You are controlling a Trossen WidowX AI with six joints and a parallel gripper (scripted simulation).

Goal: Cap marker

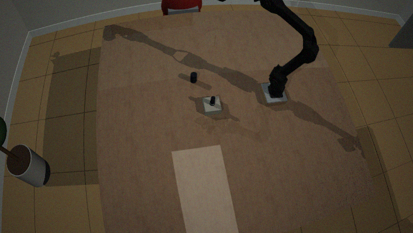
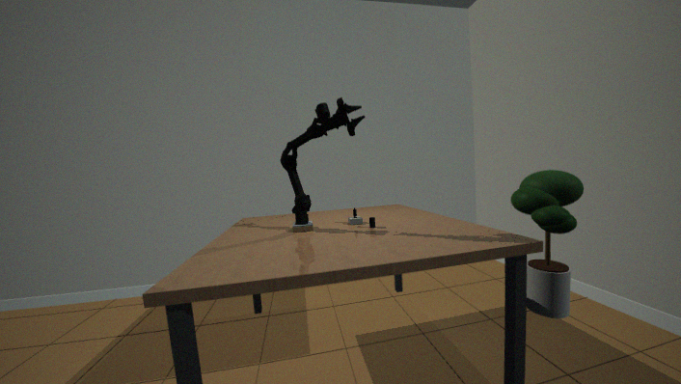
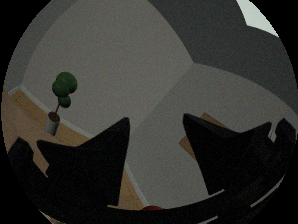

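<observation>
The cap is 55 cm below my gripper tip, 9 cm to the left of it and 3 cm ahead of it. Round my gripper tip: holder block (56 cm below, 24 cm to the left, 3 cm behind); then dark marker (52 cm below, 24 cm to the left, 3 cm behind).
</observation>
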